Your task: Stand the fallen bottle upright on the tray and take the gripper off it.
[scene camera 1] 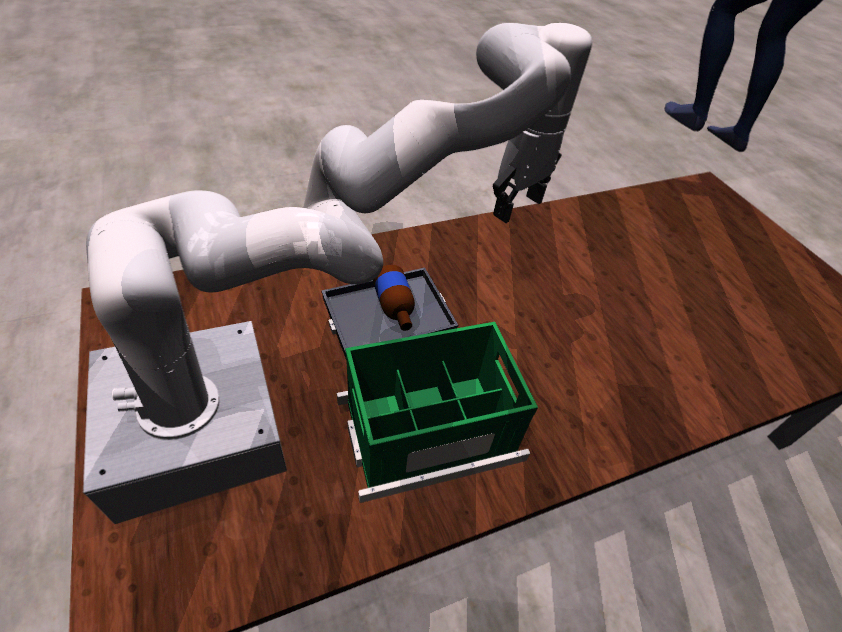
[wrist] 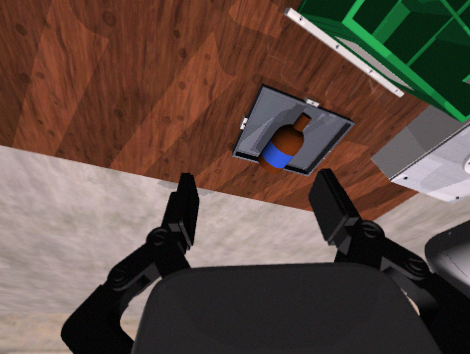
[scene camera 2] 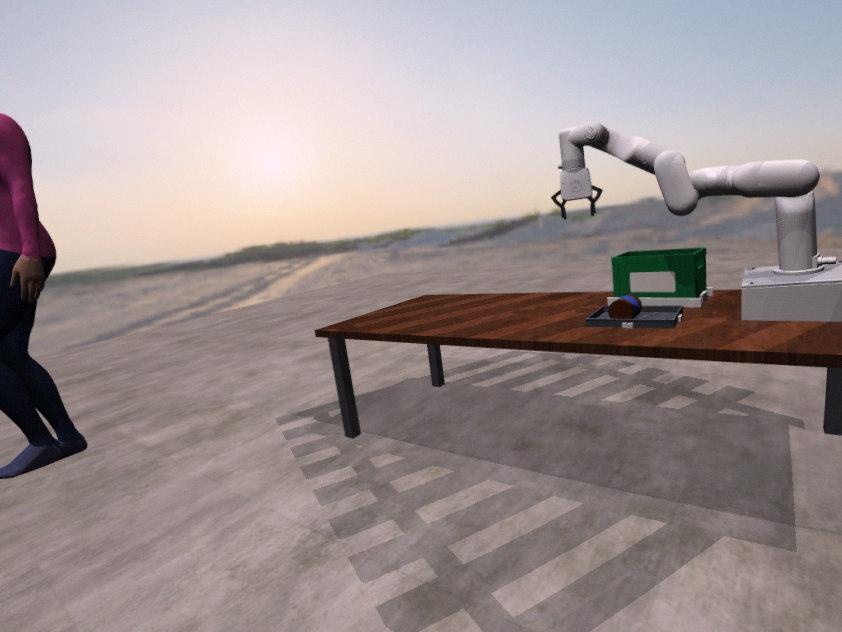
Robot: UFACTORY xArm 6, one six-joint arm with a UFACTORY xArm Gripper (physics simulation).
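Frame: origin at the arm's base, x ahead, y left, z up, level; centimetres.
Where they show: gripper, between the fingertips: [scene camera 1: 517, 209] [wrist: 254, 184] [scene camera 2: 578, 217]; arm's base, origin of its link: [scene camera 1: 179, 406] [scene camera 2: 798, 270].
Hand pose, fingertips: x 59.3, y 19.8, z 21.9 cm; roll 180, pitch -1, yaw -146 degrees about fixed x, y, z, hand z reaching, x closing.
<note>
Things, the pixels of their top centre, and the offset from my fingertips. "spot": a spot on its surface instead. Level surfaces: height alone.
- brown bottle with a blue band, centre of its top: [scene camera 1: 397, 288] [wrist: 289, 151] [scene camera 2: 628, 295] dx -19.3, dy +6.9, dz -25.1 cm
- grey tray, a spot on its surface: [scene camera 1: 350, 319] spot: dx -29.6, dy +5.7, dz -32.5 cm
- green crate with compartments, centre of its top: [scene camera 1: 438, 376] [scene camera 2: 658, 252] dx -17.0, dy -23.2, dz -15.5 cm
- wooden table, height of its surface: dz -33.1 cm
A brown bottle with a blue band [scene camera 1: 395, 293] [scene camera 2: 624, 307] [wrist: 283, 148] lies on its side in the grey tray [scene camera 1: 350, 319] [scene camera 2: 652, 317] [wrist: 330, 120]. In scene camera 1 its neck points toward the green crate; its base end lies at the tray's opposite rim. My gripper [scene camera 1: 520, 202] [scene camera 2: 578, 215] [wrist: 254, 184] is open and empty, with its fingers wide apart. It hangs high above the table level, well away from the bottle, and points down. In the wrist view the bottle and tray lie beyond the fingertips.
A green crate with compartments [scene camera 1: 445, 435] [scene camera 2: 658, 277] [wrist: 400, 65] stands beside the tray, with white rails [scene camera 1: 445, 474] [wrist: 345, 52] along its foot. The robot's base box [scene camera 1: 238, 435] [scene camera 2: 788, 302] stands on the wooden table [scene camera 1: 646, 306] [scene camera 2: 435, 319]. A person [scene camera 1: 768, 68] [scene camera 2: 23, 285] stands off the table.
</note>
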